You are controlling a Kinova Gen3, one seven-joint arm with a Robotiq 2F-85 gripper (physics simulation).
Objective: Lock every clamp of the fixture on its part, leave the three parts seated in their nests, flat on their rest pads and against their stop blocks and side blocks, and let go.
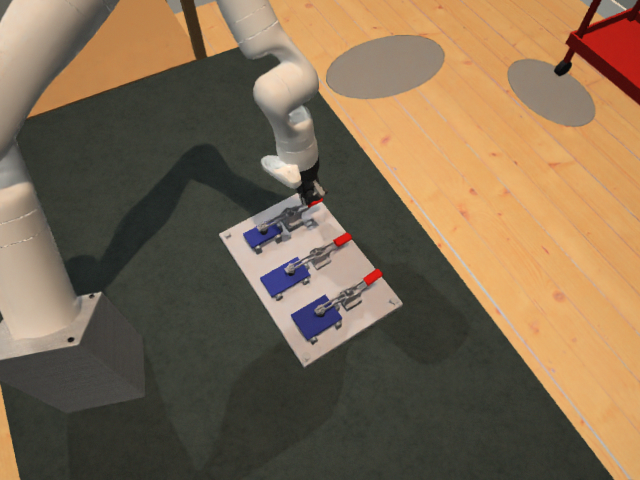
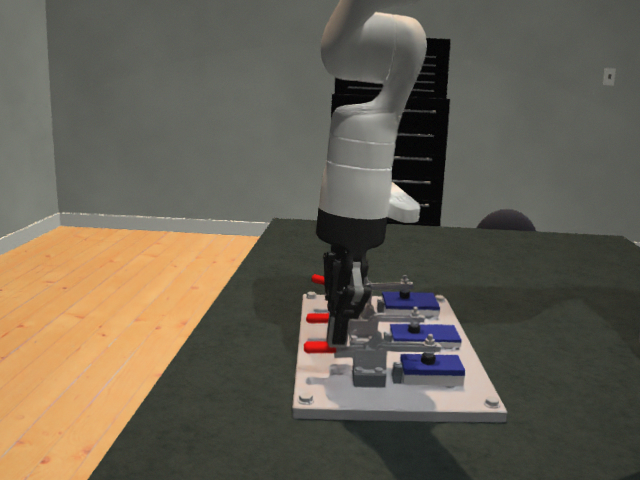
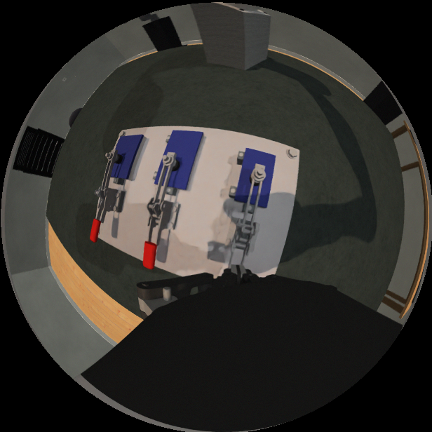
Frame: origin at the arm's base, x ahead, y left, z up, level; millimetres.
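Where they show: gripper, between the fingertips: (image 1: 306,202) (image 2: 335,345); arm's base, origin of its link: (image 1: 48,319).
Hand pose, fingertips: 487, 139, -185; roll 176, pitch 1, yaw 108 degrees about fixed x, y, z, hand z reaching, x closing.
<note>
Each offset is from my fingertips to the centre of the thing, as dx, dy, dz. "spot": to the spot under its first point. Level surfaces: height alone.
The fixture plate @[-58, -120, -53] (image 1: 361,328) (image 2: 403,414) (image 3: 215,155) carries three blue-topped parts. The end part @[-113, -15, -30] (image 1: 254,238) (image 2: 447,365) (image 3: 267,162), the middle part @[-110, -126, -35] (image 1: 279,282) (image 2: 447,333) (image 3: 189,145) and the far part @[-93, -235, -32] (image 1: 311,326) (image 2: 423,300) (image 3: 131,149) look flat beside their blocks. Each has a clamp arm over it, its black tip on the blue top. The end red handle @[spot: +22, +7, +0] (image 2: 316,346) and middle red handle @[spot: +28, -112, -9] (image 1: 342,239) (image 2: 316,317) (image 3: 149,255) lie about level. The far red handle @[+20, -222, -2] (image 1: 373,276) (image 2: 317,279) (image 3: 95,230) tilts up slightly. My gripper (image 2: 338,345) is shut and empty, at the end handle's inner end; contact is unclear.
The plate lies on a dark mat @[dz -61] (image 1: 170,330) (image 2: 217,403). The robot's base block (image 1: 108,356) (image 3: 237,40) stands beyond the parts' side. A black drawer cabinet (image 2: 421,124) is at the back, and a red cart (image 1: 610,56) stands on the wooden floor.
</note>
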